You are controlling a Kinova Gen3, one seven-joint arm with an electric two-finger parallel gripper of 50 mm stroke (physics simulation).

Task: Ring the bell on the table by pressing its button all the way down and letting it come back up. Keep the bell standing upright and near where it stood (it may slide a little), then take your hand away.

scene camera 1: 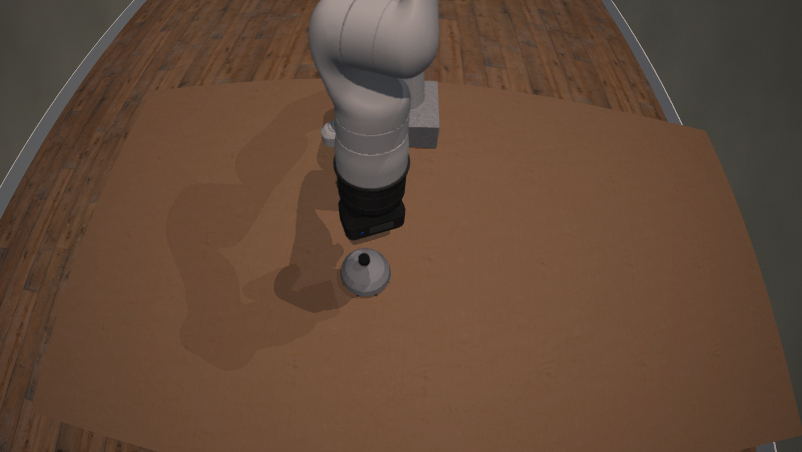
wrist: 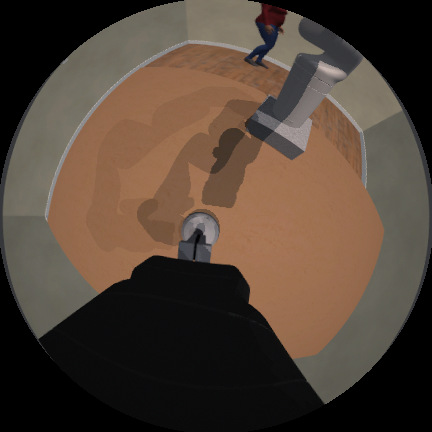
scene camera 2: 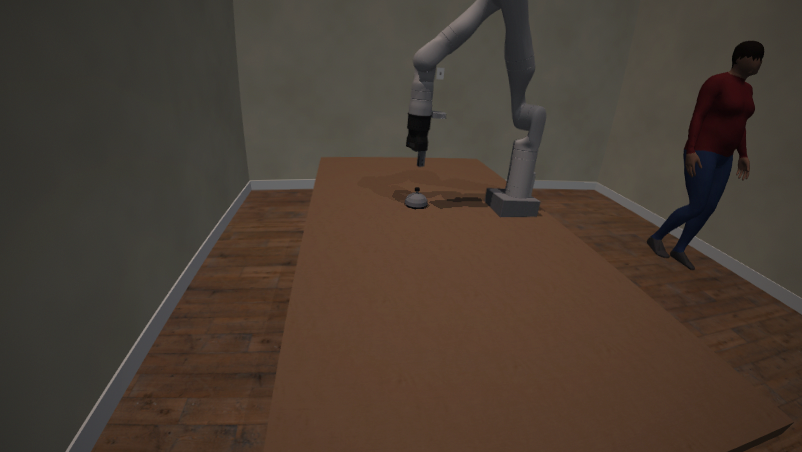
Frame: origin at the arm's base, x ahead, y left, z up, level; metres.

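Seen in the pictures: gripper, fingertip midpoint: (scene camera 1: 366, 229) (wrist: 197, 242) (scene camera 2: 420, 166); arm's base, origin of the base link: (wrist: 287, 114) (scene camera 2: 516, 194).
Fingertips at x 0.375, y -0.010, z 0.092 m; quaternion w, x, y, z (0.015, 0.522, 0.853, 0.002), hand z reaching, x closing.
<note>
Offsets run from my fingertips to a thing's middle. Level surfaces: height alone.
The bell @[dz -0.117, dx +0.004, dy -0.006 m] (scene camera 1: 365, 280) (scene camera 2: 416, 201) (wrist: 211, 227) is a grey dome that stands upright on the brown table @[dz -0.150 m] (scene camera 1: 533, 308) (scene camera 2: 449, 308) (wrist: 300, 240). Its black button @[dz -0.089, dx +0.004, dy -0.006 m] (scene camera 1: 363, 259) (scene camera 2: 417, 189) stands up from the top of the dome. My gripper (scene camera 2: 420, 165) (wrist: 197, 242) is shut and empty, and points down. In the scene camera 2 view its tips hang above the button, slightly to the right, with a visible gap. In the wrist view the fingers overlap the bell's near part and mostly hide the button. In the scene camera 1 view the arm's black wrist hides the fingers.
The arm's grey base block (scene camera 1: 424, 137) (scene camera 2: 517, 207) (wrist: 280, 134) stands at the table's edge behind the bell in the scene camera 1 view. A person in a red top (scene camera 2: 724, 112) (wrist: 270, 20) is on the floor beyond the base side of the table. The arm's shadow falls beside the bell.
</note>
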